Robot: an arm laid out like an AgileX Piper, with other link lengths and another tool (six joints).
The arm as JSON. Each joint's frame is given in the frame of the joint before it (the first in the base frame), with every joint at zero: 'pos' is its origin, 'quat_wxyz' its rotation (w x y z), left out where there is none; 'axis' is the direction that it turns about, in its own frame. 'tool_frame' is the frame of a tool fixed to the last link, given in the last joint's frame.
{
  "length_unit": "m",
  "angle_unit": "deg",
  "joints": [
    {
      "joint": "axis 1",
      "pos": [
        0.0,
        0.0,
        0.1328
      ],
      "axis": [
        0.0,
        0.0,
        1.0
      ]
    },
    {
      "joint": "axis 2",
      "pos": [
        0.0,
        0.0,
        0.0
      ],
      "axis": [
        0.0,
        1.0,
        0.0
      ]
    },
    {
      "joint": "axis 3",
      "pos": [
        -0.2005,
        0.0,
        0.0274
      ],
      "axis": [
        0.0,
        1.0,
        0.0
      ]
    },
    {
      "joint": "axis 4",
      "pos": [
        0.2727,
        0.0,
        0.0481
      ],
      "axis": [
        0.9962,
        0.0,
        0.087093
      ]
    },
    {
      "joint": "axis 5",
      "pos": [
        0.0,
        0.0,
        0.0
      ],
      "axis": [
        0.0,
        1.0,
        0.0
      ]
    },
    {
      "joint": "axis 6",
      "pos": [
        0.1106,
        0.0,
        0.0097
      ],
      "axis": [
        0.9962,
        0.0,
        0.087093
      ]
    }
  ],
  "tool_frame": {
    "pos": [
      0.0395,
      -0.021,
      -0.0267
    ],
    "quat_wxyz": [
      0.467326,
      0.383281,
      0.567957,
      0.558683
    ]
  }
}
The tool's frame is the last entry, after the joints.
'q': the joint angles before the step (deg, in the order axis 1, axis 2, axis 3, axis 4, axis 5, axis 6). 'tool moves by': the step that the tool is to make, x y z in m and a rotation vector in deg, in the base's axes. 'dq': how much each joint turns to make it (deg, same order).
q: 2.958, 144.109, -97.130, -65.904, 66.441, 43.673
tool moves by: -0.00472, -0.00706, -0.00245, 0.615, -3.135, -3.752
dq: -1.312, -0.017, -0.002, 0.484, 0.063, 3.786
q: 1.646, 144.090, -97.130, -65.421, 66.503, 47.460
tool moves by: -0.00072, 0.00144, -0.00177, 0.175, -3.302, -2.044
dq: 0.055, 0.001, -0.002, -0.118, 0.001, 3.962
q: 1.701, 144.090, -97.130, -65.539, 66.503, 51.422
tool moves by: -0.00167, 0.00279, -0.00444, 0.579, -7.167, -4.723
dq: 0.000, 0.001, 0.000, 0.000, 0.000, 8.603
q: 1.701, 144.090, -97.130, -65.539, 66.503, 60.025
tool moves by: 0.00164, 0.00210, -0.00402, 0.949, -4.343, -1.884
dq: 0.000, 0.002, -0.002, -0.060, -1.031, 4.740
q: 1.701, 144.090, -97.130, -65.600, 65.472, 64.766
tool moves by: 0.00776, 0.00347, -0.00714, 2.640, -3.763, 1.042
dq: 0.000, 0.002, -0.002, -0.051, -3.830, 2.769
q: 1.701, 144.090, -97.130, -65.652, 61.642, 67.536
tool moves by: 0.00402, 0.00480, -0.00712, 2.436, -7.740, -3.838
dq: 0.000, 0.000, 0.000, -0.113, -1.959, 8.815
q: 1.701, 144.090, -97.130, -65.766, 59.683, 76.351
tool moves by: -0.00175, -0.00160, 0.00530, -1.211, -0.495, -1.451
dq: 0.001, -0.410, -0.001, -0.408, 1.715, 0.938
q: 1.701, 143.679, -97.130, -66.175, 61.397, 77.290
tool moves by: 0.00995, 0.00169, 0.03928, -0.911, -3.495, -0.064
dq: 0.422, -5.412, 0.000, 0.224, 1.726, -1.544
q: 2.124, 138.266, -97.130, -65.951, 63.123, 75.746
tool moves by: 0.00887, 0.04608, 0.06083, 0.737, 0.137, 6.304
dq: 6.427, -8.813, -0.002, 4.489, 3.684, -8.930
